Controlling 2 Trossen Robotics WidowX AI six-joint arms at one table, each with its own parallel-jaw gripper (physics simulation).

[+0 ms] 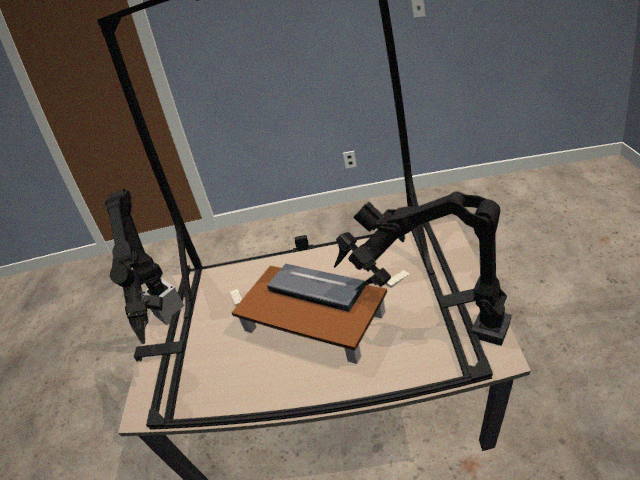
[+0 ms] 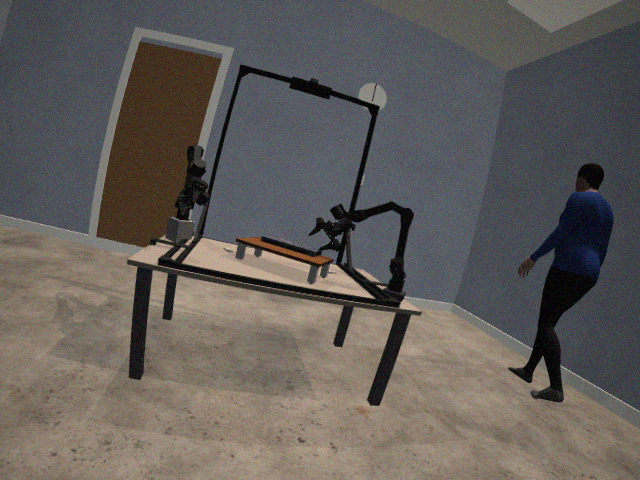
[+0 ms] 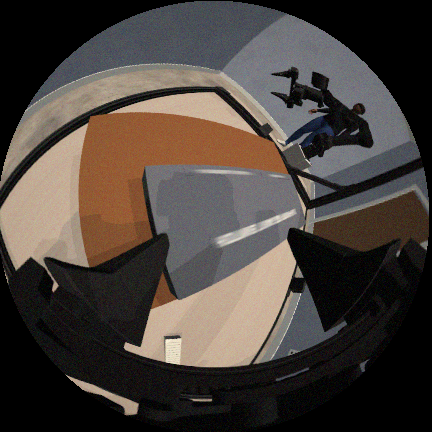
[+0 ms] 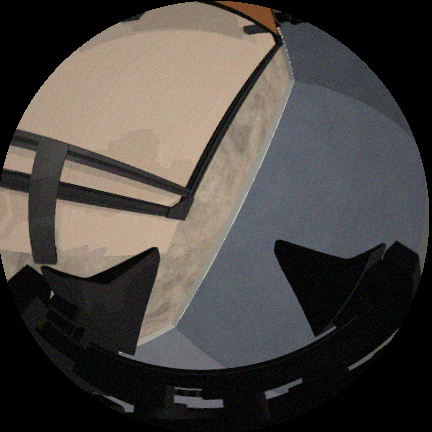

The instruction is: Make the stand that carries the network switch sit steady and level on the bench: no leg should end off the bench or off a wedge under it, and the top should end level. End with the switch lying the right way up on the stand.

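Frame: origin at the left arm's base, x ahead, y left, z up, level; metres.
Where they show: left gripper, fingertip midpoint: (image 1: pixel 345 278) (image 2: pixel 313 242) (image 3: pixel 229 237); right gripper, fingertip midpoint: (image 1: pixel 143 342) (image 2: pixel 187 209) (image 3: pixel 270 82) (image 4: pixel 217 250); left arm's base at its link origin: (image 1: pixel 491 322) (image 2: pixel 394 290); right arm's base at its link origin: (image 1: pixel 157 290) (image 2: pixel 181 219) (image 3: pixel 304 153).
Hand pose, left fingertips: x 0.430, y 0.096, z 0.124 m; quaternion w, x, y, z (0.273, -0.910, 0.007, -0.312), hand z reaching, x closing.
Each offset is from my left fingertips to the top centre of the thing.
The stand, an orange-brown top (image 1: pixel 310 316) (image 2: pixel 284 252) (image 3: pixel 115 150) on grey legs, stands on the bench. I cannot tell whether its top is level. The dark grey network switch @(dx +0.100, dy +0.026, dz -0.029 m) (image 1: pixel 310 290) (image 3: pixel 200 200) lies flat on the rear part of the top; which face is up is unclear. One pale wedge @(dx +0.427, dy +0.095, dz -0.144 m) (image 1: pixel 235 296) lies beside the stand's left end, another @(dx -0.060, dy -0.201, dz -0.144 m) (image 1: pixel 398 279) (image 3: pixel 173 350) beyond its right end. My left gripper (image 1: pixel 347 277) (image 3: pixel 229 237) is open and empty, low at the switch's right end; contact is unclear. My right gripper (image 1: pixel 142 338) (image 4: pixel 217 250) is open and empty, far left, away from the stand.
A black frame (image 1: pixel 310 410) runs around the bench top, with tall posts (image 1: pixel 397 103) at the back. A grey box (image 1: pixel 166 304) (image 2: pixel 179 229) is by the right arm. A small black block (image 1: pixel 300 241) sits on the rear rail. A person (image 2: pixel 584 232) stands right of the bench.
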